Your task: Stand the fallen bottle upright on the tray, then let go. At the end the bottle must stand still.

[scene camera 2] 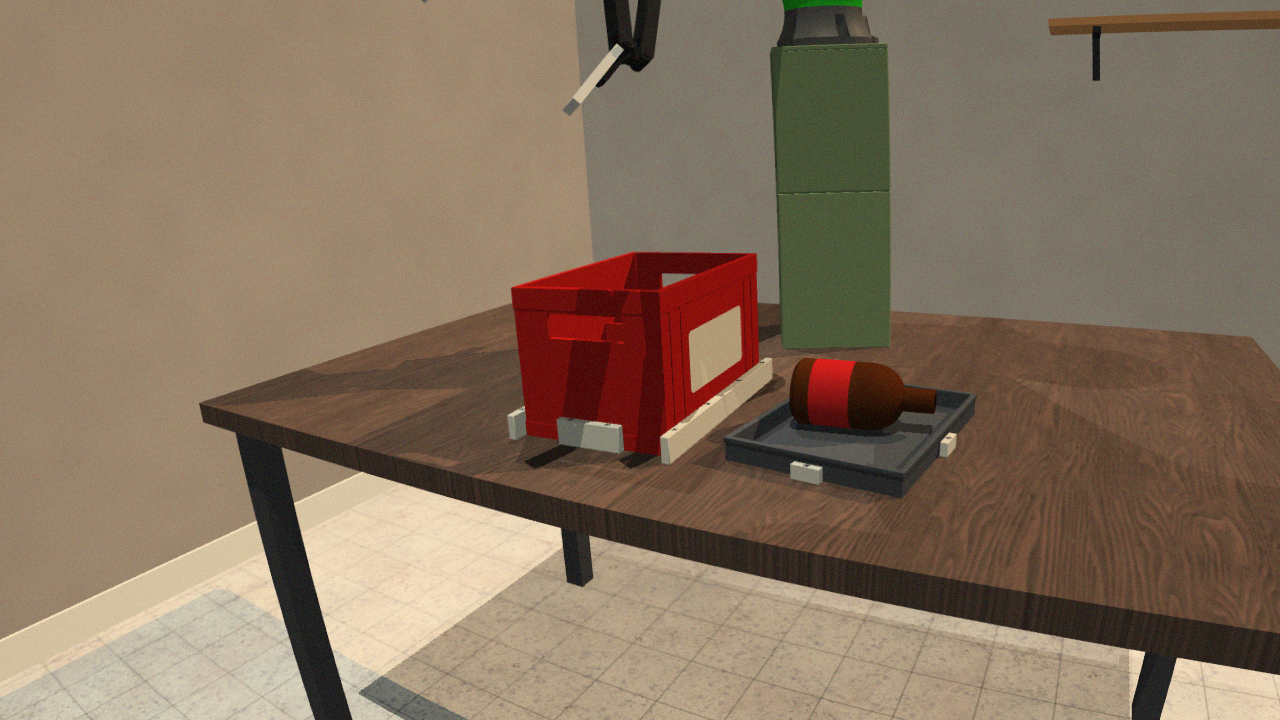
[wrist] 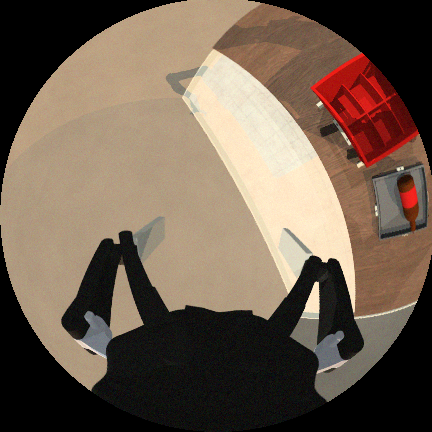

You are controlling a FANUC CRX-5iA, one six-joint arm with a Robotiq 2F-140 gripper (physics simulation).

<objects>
My gripper shows in scene camera 2 and in the wrist view. The same spot on my gripper: [scene camera 2: 636, 51] is [wrist: 318, 281].
</objects>
